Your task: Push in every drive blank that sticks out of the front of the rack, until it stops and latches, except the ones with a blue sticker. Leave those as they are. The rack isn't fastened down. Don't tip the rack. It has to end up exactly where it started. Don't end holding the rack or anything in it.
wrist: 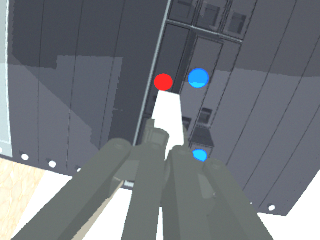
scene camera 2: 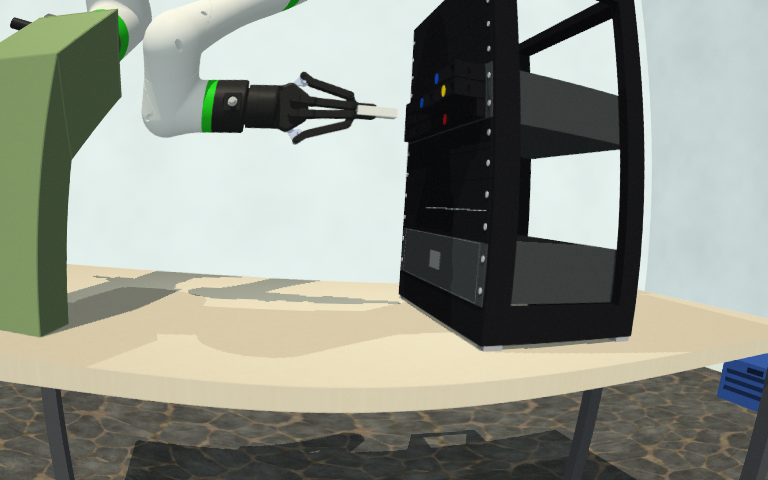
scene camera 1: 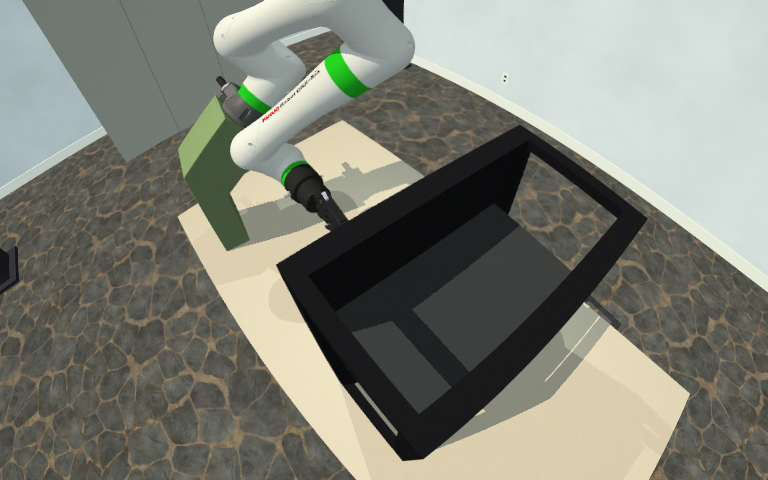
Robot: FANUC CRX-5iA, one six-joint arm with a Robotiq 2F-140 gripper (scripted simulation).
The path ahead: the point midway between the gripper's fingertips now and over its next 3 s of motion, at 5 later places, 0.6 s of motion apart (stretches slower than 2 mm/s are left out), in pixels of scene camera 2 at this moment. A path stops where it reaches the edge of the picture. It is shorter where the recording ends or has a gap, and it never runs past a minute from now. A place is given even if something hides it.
My gripper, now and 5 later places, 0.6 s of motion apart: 395, 114; 403, 99; 412, 86; 437, 90; 442, 90; 449, 92
